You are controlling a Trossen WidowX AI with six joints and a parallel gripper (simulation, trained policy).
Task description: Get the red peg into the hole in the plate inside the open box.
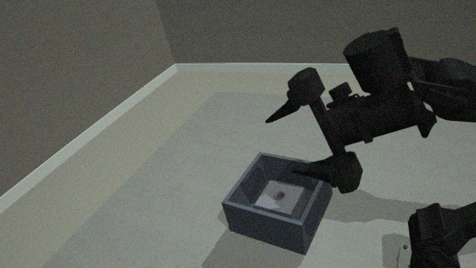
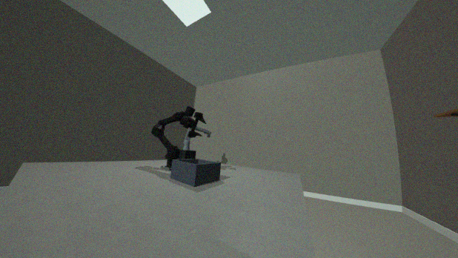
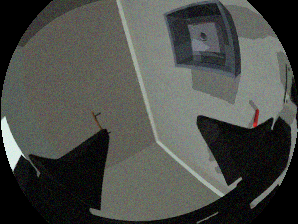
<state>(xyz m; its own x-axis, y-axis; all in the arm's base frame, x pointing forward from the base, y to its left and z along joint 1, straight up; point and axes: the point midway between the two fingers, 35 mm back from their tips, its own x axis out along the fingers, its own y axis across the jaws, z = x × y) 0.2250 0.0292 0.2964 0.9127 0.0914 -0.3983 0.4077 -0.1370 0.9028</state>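
Right now the red peg is 10 cm behind my gripper tip, 9 cm to the left of it and 25 cm below it. Also, from my gripper tip: pale plate 7 cm ahead, 11 cm to the right, 25 cm below; box 7 cm ahead, 11 cm to the right, 27 cm below.
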